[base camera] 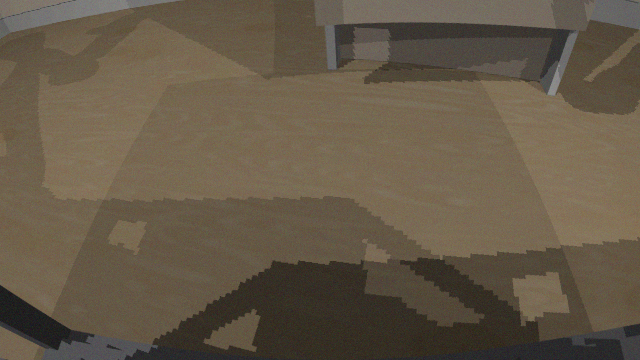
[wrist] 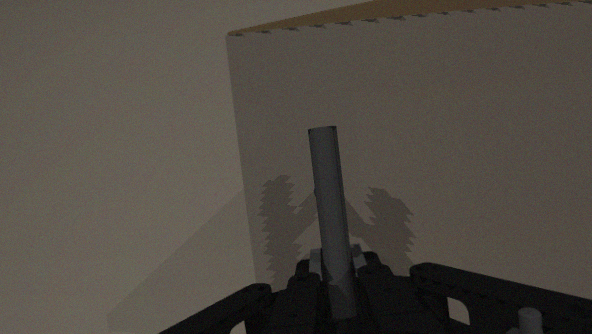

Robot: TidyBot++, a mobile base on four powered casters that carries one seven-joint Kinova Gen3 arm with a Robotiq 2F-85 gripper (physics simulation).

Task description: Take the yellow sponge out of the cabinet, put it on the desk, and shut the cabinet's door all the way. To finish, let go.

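Places are measured from the arm's base along level axes (x ahead, y right, z down), in centimetres.
Pixels of known places: gripper, between the fingertips: (wrist: 337, 264).
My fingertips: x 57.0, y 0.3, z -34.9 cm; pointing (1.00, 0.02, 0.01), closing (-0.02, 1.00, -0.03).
Behind a point stands the place of what it marks.
My gripper (wrist: 337, 264) @(x 57.0, y 0.3, z -34.9 cm) is shut on the cabinet door's grey bar handle (wrist: 327, 185) @(x 53.7, y 0.2, z -39.4 cm), low in the wrist view. The handle stands nearly upright in that view, against the pale cabinet door (wrist: 475, 125) @(x 57.8, y 8.4, z -41.2 cm). A thin brown strip of the cabinet (wrist: 400, 8) @(x 64.5, y 7.2, z -50.3 cm) shows above the door's top edge; whether the door is fully shut cannot be told. The yellow sponge does not show in either view. The gripper does not show in the base camera view.
In the base camera view, a pale desk-like piece of furniture (base camera: 440, 11) @(x 58.2, y 14.2, z 22.7 cm) with grey legs stands at the top right on the wooden floor (base camera: 300, 140) @(x 49.4, y -7.1, z 39.7 cm). A pale wall (wrist: 110, 125) @(x 139.2, y -62.5, z -57.0 cm) lies left of the door in the wrist view. Shadows fall across the floor.
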